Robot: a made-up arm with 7 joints.
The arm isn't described. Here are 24 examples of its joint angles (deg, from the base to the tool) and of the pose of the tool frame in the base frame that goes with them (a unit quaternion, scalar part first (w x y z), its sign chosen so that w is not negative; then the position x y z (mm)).
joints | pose
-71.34 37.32 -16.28 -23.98 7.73 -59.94 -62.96 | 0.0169 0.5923 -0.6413 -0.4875 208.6 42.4 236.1
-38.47 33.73 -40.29 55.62 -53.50 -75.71 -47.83 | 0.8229 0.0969 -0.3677 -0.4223 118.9 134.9 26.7
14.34 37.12 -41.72 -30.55 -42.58 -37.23 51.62 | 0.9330 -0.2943 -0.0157 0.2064 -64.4 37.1 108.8
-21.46 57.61 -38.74 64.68 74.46 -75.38 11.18 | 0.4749 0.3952 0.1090 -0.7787 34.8 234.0 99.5
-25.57 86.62 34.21 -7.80 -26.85 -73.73 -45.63 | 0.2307 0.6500 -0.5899 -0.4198 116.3 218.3 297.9
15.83 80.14 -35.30 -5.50 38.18 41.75 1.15 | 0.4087 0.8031 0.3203 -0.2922 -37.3 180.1 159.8
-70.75 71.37 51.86 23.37 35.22 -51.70 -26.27 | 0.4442 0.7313 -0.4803 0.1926 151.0 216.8 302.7
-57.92 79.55 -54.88 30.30 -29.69 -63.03 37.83 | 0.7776 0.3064 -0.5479 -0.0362 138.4 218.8 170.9
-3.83 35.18 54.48 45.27 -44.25 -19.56 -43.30 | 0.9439 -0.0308 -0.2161 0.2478 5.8 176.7 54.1
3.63 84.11 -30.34 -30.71 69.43 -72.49 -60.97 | 0.2938 -0.4299 0.0209 0.8535 30.0 151.4 185.3
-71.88 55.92 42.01 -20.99 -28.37 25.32 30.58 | 0.6334 -0.0454 -0.6870 0.3532 165.4 114.0 297.0
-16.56 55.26 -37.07 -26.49 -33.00 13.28 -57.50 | 0.6161 -0.0300 0.1264 -0.7769 82.1 120.4 117.4
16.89 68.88 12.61 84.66 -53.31 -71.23 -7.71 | 0.7801 0.5531 -0.0700 0.2839 -94.6 238.2 160.9
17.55 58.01 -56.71 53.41 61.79 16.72 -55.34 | 0.1084 -0.3461 -0.7649 0.5324 -105.7 188.1 122.6
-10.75 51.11 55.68 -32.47 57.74 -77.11 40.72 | 0.1308 0.6517 -0.7296 -0.1608 103.3 190.9 186.7
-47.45 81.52 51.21 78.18 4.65 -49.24 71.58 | 0.2548 0.1989 -0.4996 0.8037 157.2 252.1 229.2
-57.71 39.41 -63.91 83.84 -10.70 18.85 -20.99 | 0.7181 0.4716 0.5027 -0.0960 169.6 147.2 98.8
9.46 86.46 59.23 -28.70 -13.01 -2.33 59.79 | 0.4951 0.4037 -0.7054 0.3071 99.6 172.1 258.6
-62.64 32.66 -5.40 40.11 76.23 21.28 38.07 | 0.4604 0.7977 -0.2517 0.2972 240.8 64.4 104.2
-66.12 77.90 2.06 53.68 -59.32 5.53 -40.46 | 0.9432 0.0041 -0.3300 -0.0393 149.9 241.5 249.7
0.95 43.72 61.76 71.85 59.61 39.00 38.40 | 0.2670 0.5844 0.6350 0.4290 3.8 178.3 39.9
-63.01 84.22 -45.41 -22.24 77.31 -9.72 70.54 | 0.0167 0.5291 -0.8396 -0.1215 177.6 171.4 209.6
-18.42 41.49 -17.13 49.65 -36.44 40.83 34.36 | 0.7197 0.3003 0.5377 0.3205 72.8 129.4 46.9
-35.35 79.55 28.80 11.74 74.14 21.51 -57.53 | 0.5574 0.7182 0.3332 0.2501 140.7 191.6 263.5
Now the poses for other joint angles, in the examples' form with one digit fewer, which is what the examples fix.
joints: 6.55 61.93 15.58 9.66 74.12 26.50 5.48
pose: 0.318 0.929 0.172 0.077 28 194 114
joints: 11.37 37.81 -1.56 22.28 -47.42 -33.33 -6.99
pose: 0.993 0.006 -0.044 0.110 -44 131 56
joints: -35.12 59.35 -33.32 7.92 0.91 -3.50 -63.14
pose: 0.617 0.375 0.189 -0.666 142 153 139
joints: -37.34 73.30 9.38 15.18 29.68 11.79 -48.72
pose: 0.739 0.644 0.176 -0.092 142 191 227
